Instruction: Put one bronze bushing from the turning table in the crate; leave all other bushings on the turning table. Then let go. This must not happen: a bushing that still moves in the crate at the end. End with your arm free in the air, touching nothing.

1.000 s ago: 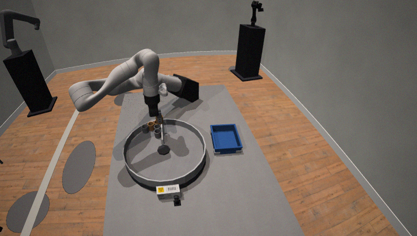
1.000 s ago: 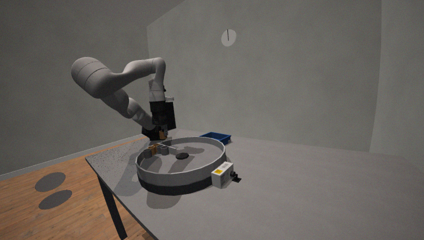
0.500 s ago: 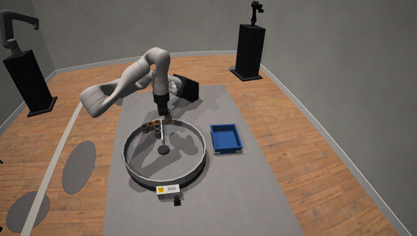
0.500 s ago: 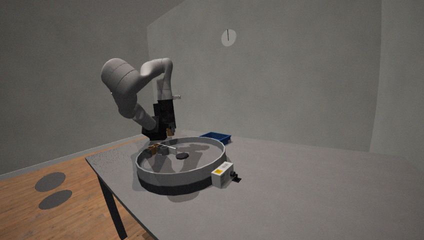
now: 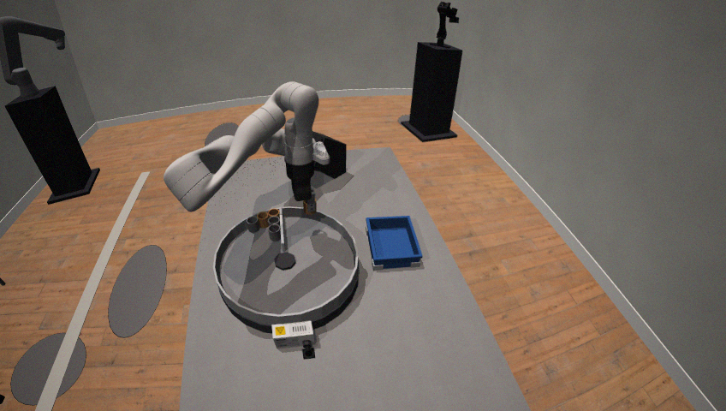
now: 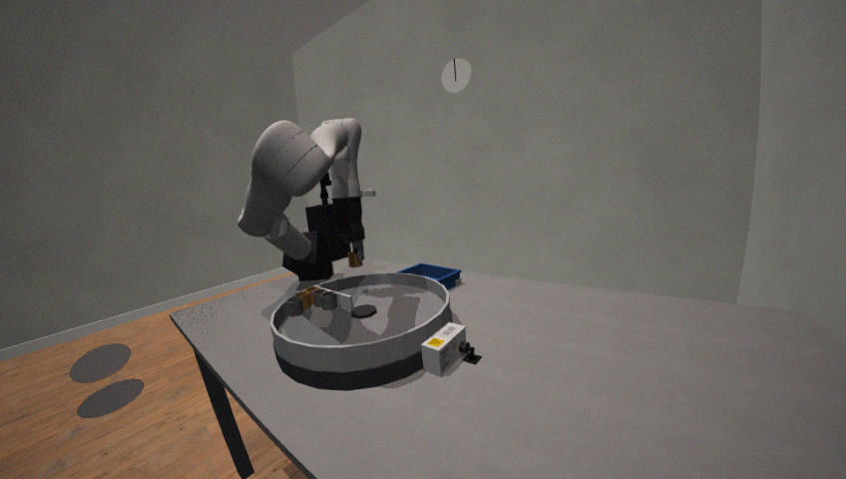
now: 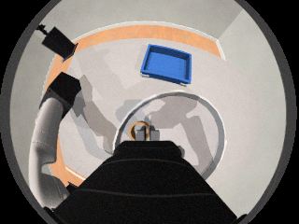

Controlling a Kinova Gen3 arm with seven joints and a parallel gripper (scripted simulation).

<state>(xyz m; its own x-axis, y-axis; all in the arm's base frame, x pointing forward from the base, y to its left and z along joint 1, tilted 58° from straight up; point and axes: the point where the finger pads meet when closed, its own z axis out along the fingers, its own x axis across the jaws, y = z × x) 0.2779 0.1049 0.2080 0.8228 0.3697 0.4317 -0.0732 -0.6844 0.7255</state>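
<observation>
My hand is 230 mm to the right of the blue crate, 150 mm above it and 100 mm short of it. Also, from my hand: round grey turning table 120 mm below, 110 mm to the right, 90 mm ahead.
</observation>
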